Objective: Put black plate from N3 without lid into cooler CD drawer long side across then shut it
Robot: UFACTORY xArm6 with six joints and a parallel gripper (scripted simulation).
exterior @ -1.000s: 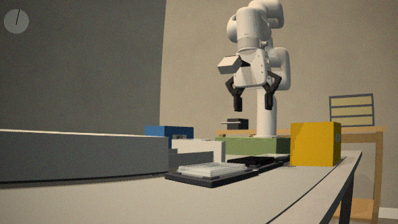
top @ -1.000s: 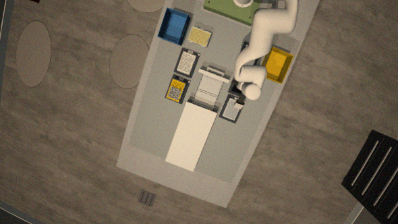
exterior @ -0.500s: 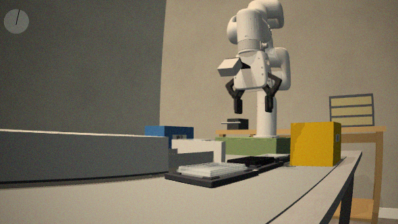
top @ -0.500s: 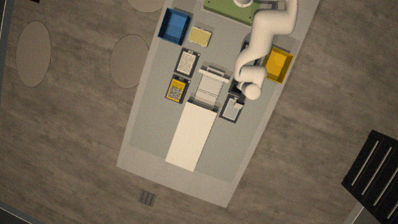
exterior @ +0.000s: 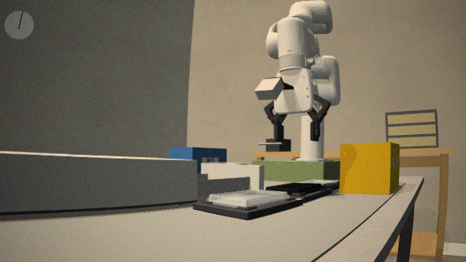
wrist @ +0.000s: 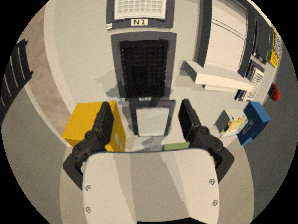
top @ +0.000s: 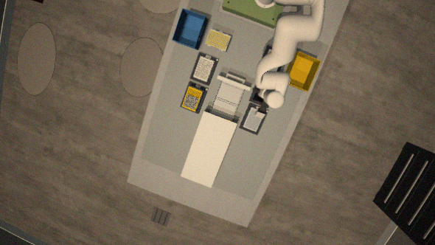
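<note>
My hand is 110 mm above the black plate. The rest, counted from my hand: yellow bin: 170 mm to the left, 150 mm behind, 100 mm below; yellow tip box: 400 mm to the right, 100 mm ahead, 80 mm below; drawer: 200 mm to the right, 110 mm below, 80 mm ahead.
</note>
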